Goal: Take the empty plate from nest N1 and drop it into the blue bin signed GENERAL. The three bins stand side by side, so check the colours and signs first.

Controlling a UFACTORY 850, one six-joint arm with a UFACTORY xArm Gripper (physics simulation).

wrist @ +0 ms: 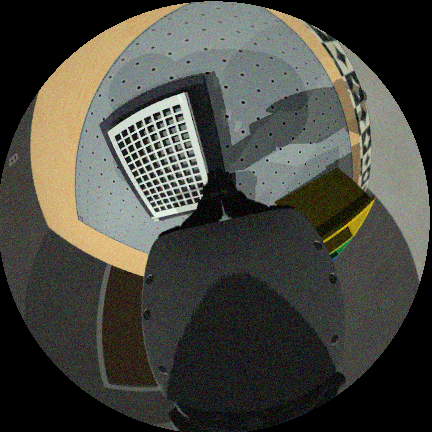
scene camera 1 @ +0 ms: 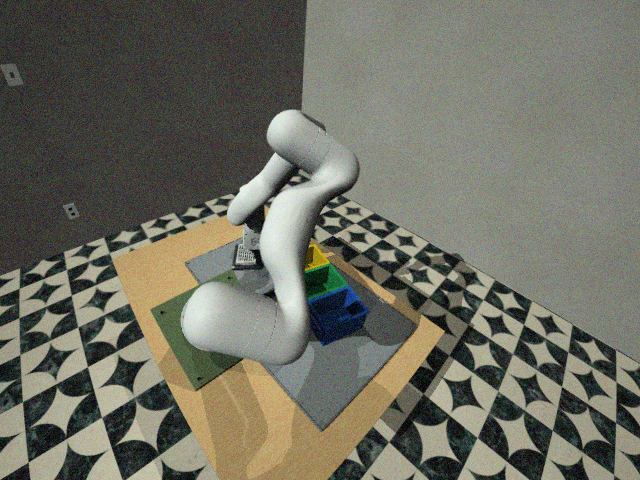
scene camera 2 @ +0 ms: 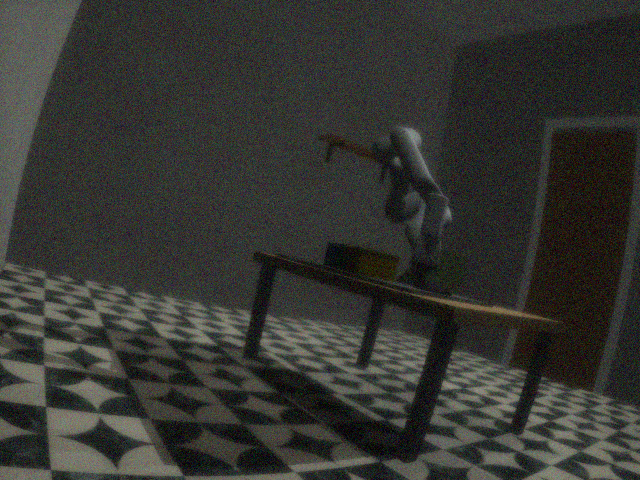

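A white plate with a grid of wells (scene camera 1: 245, 254) (wrist: 160, 155) sits in a black nest (scene camera 1: 248, 267) (wrist: 206, 120). No nest label is readable. My gripper (wrist: 216, 182) is shut and empty; in the wrist view its tips show at the nest's near right corner, beside the plate. I cannot tell their height above it. The arm hides the fingertips in scene camera 1. The blue bin (scene camera 1: 338, 315) stands at the near end of the bin row; a thin strip of it shows in the wrist view (wrist: 334, 257). The GENERAL sign is not readable.
A green bin (scene camera 1: 325, 281) (wrist: 343, 249) stands between the blue bin and a yellow bin (scene camera 1: 316, 259) (scene camera 2: 378, 265) (wrist: 325, 200). The yellow bin is nearest the gripper, on its right in the wrist view. A green board (scene camera 1: 175, 330) lies by the arm base.
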